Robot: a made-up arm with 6 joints.
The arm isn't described. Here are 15 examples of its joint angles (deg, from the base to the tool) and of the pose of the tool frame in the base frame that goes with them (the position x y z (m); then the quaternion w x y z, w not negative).
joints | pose
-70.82 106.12 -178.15 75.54 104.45 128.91 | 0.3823 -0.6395 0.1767 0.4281 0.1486 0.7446 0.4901
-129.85 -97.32 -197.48 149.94 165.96 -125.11 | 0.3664 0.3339 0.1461 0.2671 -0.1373 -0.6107 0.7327
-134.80 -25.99 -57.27 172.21 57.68 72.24 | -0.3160 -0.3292 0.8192 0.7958 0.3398 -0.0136 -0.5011
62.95 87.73 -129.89 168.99 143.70 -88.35 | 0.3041 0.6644 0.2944 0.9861 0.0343 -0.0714 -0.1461
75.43 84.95 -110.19 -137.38 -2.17 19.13 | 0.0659 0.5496 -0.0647 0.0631 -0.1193 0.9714 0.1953
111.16 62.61 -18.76 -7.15 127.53 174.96 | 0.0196 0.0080 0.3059 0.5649 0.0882 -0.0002 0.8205
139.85 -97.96 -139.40 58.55 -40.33 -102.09 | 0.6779 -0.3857 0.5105 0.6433 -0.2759 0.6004 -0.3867
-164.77 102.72 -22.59 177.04 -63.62 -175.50 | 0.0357 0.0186 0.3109 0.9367 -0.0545 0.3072 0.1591
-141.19 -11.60 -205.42 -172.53 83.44 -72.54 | 0.3514 0.3028 1.0226 0.0864 0.4672 0.7298 0.4915
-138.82 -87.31 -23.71 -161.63 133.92 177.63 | 0.0268 0.0944 0.8526 0.7961 -0.3419 0.4341 0.2468
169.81 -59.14 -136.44 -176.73 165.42 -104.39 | 0.5257 -0.0867 0.8405 0.0113 -0.6602 -0.7510 -0.0015
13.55 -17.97 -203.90 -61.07 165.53 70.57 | -0.2004 -0.1700 0.9379 0.3617 -0.4316 0.7962 -0.2213
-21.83 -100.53 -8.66 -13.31 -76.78 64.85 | -0.1056 0.0806 0.7407 0.3336 -0.0388 -0.1164 -0.9347
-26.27 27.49 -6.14 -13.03 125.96 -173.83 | -0.0233 -0.0313 0.3607 0.9544 -0.0115 -0.2879 -0.0780
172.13 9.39 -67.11 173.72 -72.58 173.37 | -0.3323 0.0635 0.5046 0.1344 -0.0123 0.9903 0.0330
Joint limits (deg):
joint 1: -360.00..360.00
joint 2: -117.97..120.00
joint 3: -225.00..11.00
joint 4: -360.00..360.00
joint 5: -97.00..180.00
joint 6: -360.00..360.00
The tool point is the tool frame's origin. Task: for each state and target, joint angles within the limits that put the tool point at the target. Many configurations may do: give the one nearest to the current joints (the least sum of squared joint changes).
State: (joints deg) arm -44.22 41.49 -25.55 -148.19 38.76 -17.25
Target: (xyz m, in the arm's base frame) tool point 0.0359 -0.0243 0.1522
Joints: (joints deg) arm -46.14 32.19 -5.11 -149.34 32.10 -17.25
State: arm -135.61 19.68 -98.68 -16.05 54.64 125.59
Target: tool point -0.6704 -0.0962 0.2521
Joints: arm -170.40 45.50 -90.44 -18.49 56.44 125.59
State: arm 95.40 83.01 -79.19 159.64 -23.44 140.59
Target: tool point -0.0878 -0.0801 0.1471
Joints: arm 67.27 103.78 -40.99 198.15 -32.51 140.59
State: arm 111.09 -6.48 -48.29 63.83 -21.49 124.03
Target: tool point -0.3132 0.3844 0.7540
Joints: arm 142.77 -12.95 -58.07 56.38 -17.21 124.03
